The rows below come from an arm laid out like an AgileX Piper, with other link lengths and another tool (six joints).
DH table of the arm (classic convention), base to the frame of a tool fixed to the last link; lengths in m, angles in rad. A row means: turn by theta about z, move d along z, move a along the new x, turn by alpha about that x. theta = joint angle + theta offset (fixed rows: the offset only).
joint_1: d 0.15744; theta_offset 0; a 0; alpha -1.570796
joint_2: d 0; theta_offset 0.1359; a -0.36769; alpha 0
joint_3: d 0; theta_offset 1.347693; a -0.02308; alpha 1.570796
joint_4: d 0.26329; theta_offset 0; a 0; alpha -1.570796
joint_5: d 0; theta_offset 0; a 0; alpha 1.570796
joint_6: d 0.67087; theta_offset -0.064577; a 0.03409; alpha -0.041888
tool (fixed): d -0.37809; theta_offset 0; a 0; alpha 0
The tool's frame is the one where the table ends.
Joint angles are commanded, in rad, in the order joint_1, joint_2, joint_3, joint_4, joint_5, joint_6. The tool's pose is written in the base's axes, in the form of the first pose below.
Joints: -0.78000 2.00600 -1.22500 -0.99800 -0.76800 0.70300
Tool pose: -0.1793 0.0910 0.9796; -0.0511 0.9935 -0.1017; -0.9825 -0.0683 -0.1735; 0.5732 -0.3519 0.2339
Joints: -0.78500 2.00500 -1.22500 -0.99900 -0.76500 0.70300
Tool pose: -0.1817 0.0972 0.9785; -0.0512 0.9928 -0.1081; -0.9820 -0.0697 -0.1754; 0.5711 -0.3551 0.2338
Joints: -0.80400 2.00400 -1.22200 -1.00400 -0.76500 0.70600
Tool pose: -0.1861 0.1131 0.9760; -0.0466 0.9912 -0.1237; -0.9814 -0.0685 -0.1792; 0.5637 -0.3646 0.2324
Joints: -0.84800 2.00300 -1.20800 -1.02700 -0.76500 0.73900
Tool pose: -0.2026 0.1472 0.9681; -0.0108 0.9882 -0.1525; -0.9792 -0.0413 -0.1987; 0.5450 -0.3823 0.2235
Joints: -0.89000 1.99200 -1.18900 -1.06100 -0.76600 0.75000
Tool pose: -0.2241 0.1674 0.9601; -0.0062 0.9849 -0.1731; -0.9745 -0.0448 -0.2197; 0.5251 -0.3957 0.2180
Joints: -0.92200 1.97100 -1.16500 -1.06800 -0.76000 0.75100
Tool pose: -0.2342 0.1979 0.9518; 0.0013 0.9791 -0.2033; -0.9722 -0.0464 -0.2296; 0.5070 -0.4065 0.2186
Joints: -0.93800 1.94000 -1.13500 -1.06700 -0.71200 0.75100
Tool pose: -0.2676 0.2433 0.9323; 0.0150 0.9685 -0.2484; -0.9634 -0.0525 -0.2628; 0.4880 -0.4149 0.2153
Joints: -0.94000 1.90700 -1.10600 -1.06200 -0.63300 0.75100
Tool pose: -0.3176 0.2953 0.9011; 0.0348 0.9533 -0.3002; -0.9476 -0.0640 -0.3130; 0.4691 -0.4212 0.2080
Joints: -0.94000 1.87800 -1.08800 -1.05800 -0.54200 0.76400
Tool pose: -0.3650 0.3550 0.8606; 0.0668 0.9320 -0.3562; -0.9286 -0.0725 -0.3640; 0.4493 -0.4296 0.2011
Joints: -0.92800 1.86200 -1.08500 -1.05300 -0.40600 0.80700
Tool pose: -0.4203 0.4407 0.7932; 0.1382 0.8951 -0.4240; -0.8968 -0.0686 -0.4371; 0.4269 -0.4406 0.1860
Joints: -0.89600 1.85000 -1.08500 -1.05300 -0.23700 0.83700
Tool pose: -0.4934 0.5162 0.7001; 0.2012 0.8508 -0.4855; -0.8462 -0.0986 -0.5236; 0.4031 -0.4461 0.1677
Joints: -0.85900 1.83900 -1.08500 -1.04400 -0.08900 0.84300
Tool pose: -0.5537 0.5651 0.6117; 0.2437 0.8123 -0.5298; -0.7963 -0.1443 -0.5875; 0.3829 -0.4463 0.1561
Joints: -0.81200 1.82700 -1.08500 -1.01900 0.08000 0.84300
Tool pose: -0.6090 0.6131 0.5032; 0.2988 0.7650 -0.5705; -0.7347 -0.1971 -0.6491; 0.3591 -0.4417 0.1460
